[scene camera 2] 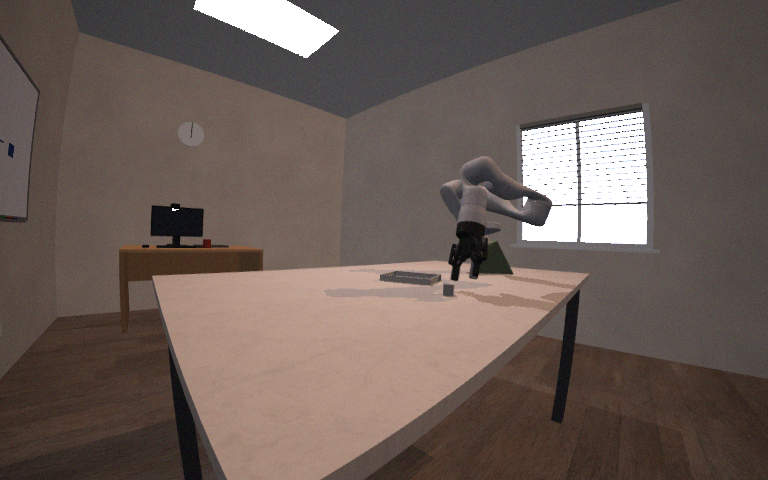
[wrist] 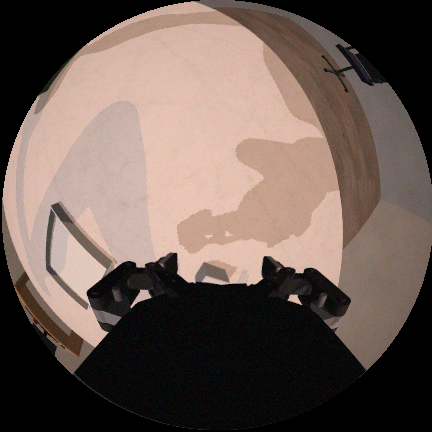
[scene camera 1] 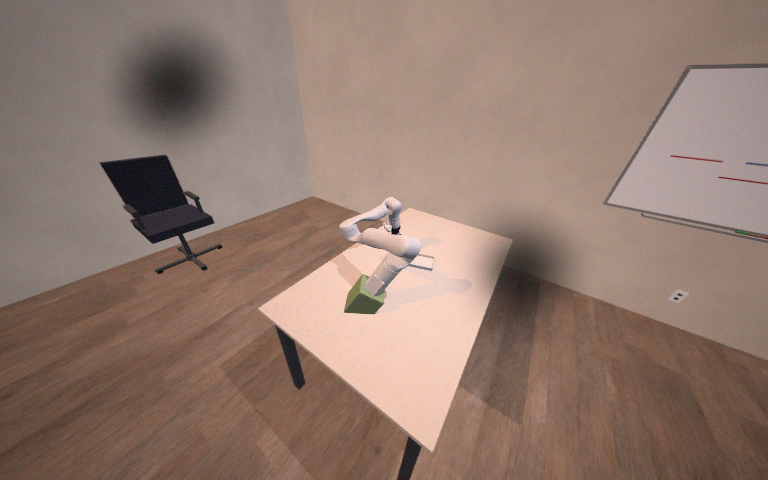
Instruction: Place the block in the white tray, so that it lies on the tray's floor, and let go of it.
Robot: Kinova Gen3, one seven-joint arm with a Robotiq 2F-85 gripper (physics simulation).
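Frame: origin at the arm's base, x back, y right, z up, level; centimetres.
Seen in the pictures: gripper, fingertip midpoint: [scene camera 2: 463,279] [wrist: 219,264]; arm's base, link origin: [scene camera 1: 373,287].
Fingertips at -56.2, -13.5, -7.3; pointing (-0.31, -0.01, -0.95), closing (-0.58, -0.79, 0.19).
Offsets run from my fingertips to a thing's middle, as dx, dy, dz. Level surfaces: height alone.
The small grey block @[-2.9, +2.7, -2.4] [scene camera 2: 448,289] [wrist: 216,271] stands on the table, outside the tray. In the wrist view it lies between the two spread fingers in the picture, a little left of the middle, its lower part hidden by the gripper body. My gripper [scene camera 2: 464,276] [wrist: 219,264] is open and empty, pointing down, its fingertips above table height and close to the block. The white tray @[+11.1, +22.4, -2.8] [scene camera 1: 433,262] [scene camera 2: 408,279] [wrist: 81,231], grey in shade, lies flat on the table, left of the gripper in scene camera 2 and the wrist view. The block does not show in scene camera 1.
A green wedge-like block [scene camera 1: 362,301] [scene camera 2: 498,260] stands on the table @[dz -3.9] [scene camera 1: 407,350] [scene camera 2: 339,350] by the arm's base. The table edge runs along the right in the wrist view. A chair [scene camera 1: 150,192] and a desk [scene camera 2: 192,261] with a monitor stand away from the table.
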